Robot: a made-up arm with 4 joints.
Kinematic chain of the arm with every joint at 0, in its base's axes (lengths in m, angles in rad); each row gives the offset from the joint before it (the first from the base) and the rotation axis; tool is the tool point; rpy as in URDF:
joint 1: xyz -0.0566 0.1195 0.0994 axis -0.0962 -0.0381 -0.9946
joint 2: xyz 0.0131 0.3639 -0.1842 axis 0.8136 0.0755 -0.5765
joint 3: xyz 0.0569 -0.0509 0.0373 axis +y
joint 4: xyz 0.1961 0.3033 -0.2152 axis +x
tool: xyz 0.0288 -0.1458 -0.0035 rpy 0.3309 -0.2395 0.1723
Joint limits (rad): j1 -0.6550..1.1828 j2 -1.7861..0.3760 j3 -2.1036..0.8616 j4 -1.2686..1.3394
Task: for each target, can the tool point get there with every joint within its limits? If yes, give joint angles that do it. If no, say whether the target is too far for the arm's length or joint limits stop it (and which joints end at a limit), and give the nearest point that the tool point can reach.
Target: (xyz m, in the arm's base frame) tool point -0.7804 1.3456 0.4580
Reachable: no: too far | nearest point -0.4946 0.8545 0.1656 | short by 0.639 m
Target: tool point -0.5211 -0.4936 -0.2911
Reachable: no: joint limits stop it (at a limit: joint 1, joint 2, joint 3, joint 4) | nearest point -0.0258 -0.0172 -0.2970 | short by 0.687 m
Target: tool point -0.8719 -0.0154 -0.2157
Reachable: no: joint limits stop it (at a limit: joint 1, joint 2, joint 3, joint 4) | nearest point -0.5926 0.3987 -0.1757 | short by 0.501 m
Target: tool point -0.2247 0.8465 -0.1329
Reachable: yes | joints -0.1711 -1.5058 -1.7492 -0.0610
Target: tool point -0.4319 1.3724 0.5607
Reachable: no: too far | nearest point -0.3073 0.8953 0.2182 | short by 0.600 m
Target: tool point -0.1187 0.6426 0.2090
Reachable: yes | joints -0.4600 0.0181 -1.6398 -0.7476
